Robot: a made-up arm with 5 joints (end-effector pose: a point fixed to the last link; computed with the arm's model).
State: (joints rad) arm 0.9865 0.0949 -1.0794 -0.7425 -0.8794
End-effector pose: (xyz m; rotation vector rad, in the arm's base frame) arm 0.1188 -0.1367 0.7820 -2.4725 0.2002 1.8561
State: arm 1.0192 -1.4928 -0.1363 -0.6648 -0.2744
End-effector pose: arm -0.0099 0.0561 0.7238 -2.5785 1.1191 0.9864
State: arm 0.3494 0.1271 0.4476 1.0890 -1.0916
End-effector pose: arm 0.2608 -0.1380 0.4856 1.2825 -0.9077 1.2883
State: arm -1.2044 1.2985 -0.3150 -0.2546 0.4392
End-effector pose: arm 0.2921 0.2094 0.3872 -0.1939 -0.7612 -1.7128
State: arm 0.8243 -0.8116 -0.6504 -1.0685 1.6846
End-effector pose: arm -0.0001 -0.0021 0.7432 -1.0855 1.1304 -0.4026
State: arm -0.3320 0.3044 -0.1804 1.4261 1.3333
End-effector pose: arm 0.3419 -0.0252 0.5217 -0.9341 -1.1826 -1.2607
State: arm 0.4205 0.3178 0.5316 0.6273 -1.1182
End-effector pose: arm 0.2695 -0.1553 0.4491 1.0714 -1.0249 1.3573
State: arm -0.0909 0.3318 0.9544 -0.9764 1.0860
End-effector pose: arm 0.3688 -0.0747 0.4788 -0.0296 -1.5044 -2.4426
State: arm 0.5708 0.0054 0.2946 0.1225 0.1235
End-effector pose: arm 0.2939 -0.2185 0.5653 0.3581 0.1214 2.5208
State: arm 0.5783 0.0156 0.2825 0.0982 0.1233
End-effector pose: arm 0.2939 -0.2207 0.5671 0.3244 0.1289 2.5144
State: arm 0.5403 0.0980 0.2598 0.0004 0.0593
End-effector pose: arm 0.3084 -0.2176 0.5605 0.2559 0.0682 2.5400
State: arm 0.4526 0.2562 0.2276 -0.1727 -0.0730
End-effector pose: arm 0.3364 -0.2046 0.5432 0.1615 -0.0772 2.5989
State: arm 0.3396 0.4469 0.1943 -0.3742 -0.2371
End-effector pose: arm 0.3658 -0.1810 0.5191 0.0793 -0.2796 2.6676
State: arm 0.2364 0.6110 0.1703 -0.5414 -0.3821
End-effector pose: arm 0.3855 -0.1545 0.4962 0.0412 -0.4754 2.7198
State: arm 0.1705 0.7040 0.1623 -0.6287 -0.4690
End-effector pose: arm 0.3941 -0.1360 0.4815 0.0482 -0.5987 2.7459
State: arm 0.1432 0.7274 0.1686 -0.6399 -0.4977
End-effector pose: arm 0.3961 -0.1281 0.4755 0.0808 -0.6396 2.7538
